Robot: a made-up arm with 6 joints.
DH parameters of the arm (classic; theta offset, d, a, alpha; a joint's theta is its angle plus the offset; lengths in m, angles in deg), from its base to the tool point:
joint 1: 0 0.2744 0 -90
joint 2: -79.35 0 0.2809 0
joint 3: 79.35 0 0.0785 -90
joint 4: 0 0.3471 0 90
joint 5: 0 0 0.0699 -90
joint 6: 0 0.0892 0 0
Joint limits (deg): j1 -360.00..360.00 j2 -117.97..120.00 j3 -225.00..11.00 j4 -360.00..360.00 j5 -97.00..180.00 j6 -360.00..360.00
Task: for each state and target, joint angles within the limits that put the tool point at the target. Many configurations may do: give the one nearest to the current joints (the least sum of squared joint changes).
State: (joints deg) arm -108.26 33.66 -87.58 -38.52 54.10 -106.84
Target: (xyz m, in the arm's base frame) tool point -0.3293 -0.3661 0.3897
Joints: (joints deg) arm -127.80 4.57 -69.92 -37.94 69.03 -106.84
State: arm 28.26 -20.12 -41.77 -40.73 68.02 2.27
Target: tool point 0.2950 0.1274 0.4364
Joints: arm 30.58 -34.33 -39.39 -39.54 72.14 2.27
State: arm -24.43 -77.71 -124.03 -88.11 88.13 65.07
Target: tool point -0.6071 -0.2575 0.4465
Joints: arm 14.38 -101.14 -132.90 -88.92 98.58 65.07
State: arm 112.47 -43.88 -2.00 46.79 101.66 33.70
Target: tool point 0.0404 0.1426 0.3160
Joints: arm 65.34 -58.17 -13.11 12.22 109.91 33.70
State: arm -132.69 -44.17 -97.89 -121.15 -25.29 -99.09
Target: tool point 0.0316 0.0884 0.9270
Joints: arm -89.23 -51.77 -110.45 -137.62 12.66 -99.09
